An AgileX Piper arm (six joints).
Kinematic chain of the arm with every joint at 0, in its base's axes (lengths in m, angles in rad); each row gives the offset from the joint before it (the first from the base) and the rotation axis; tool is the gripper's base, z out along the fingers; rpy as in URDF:
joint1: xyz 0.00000 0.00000 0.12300 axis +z
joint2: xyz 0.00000 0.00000 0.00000 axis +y
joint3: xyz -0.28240 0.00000 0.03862 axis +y
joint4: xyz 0.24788 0.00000 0.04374 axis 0.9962 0 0.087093
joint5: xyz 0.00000 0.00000 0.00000 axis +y
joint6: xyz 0.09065 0.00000 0.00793 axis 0.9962 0 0.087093
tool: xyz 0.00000 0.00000 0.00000 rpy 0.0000 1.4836 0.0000
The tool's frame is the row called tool.
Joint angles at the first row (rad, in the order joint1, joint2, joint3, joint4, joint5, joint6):
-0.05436 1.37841 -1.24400 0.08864 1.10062 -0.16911
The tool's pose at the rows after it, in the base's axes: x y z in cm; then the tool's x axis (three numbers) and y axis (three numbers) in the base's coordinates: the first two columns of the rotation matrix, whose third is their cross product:
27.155 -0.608 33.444 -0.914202 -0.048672 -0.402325 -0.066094 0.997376 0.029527
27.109 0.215 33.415 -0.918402 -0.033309 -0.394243 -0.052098 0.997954 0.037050
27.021 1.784 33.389 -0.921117 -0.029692 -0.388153 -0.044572 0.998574 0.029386
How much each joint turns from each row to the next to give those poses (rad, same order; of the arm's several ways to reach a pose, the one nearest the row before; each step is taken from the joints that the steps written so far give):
0.00781 0.00000 0.00001 -0.00824 0.01496 0.04217
0.03459 -0.00002 -0.00001 -0.01457 0.00583 0.05393
0.07062 0.00003 -0.00002 -0.04186 0.00302 0.08703

